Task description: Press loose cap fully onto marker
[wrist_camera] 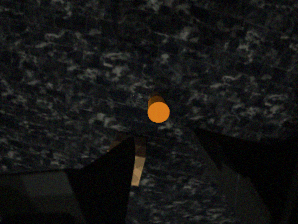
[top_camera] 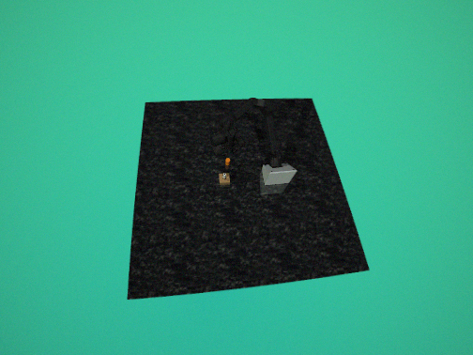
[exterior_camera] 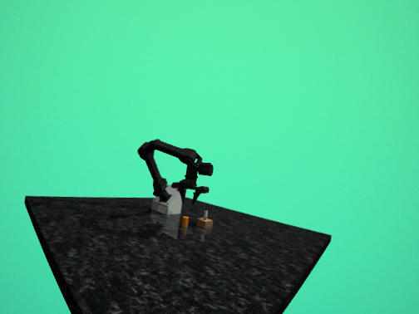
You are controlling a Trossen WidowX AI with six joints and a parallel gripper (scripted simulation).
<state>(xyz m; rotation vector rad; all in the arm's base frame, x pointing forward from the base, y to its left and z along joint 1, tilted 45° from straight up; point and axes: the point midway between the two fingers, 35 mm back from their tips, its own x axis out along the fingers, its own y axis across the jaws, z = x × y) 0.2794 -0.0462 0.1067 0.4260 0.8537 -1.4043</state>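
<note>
My gripper tip is 9 cm above the orange cap. The rest, counted from my gripper tip: marker 11 cm to the left, 5 cm below, 4 cm ahead; holder block 11 cm to the left, 10 cm below, 4 cm ahead.
</note>
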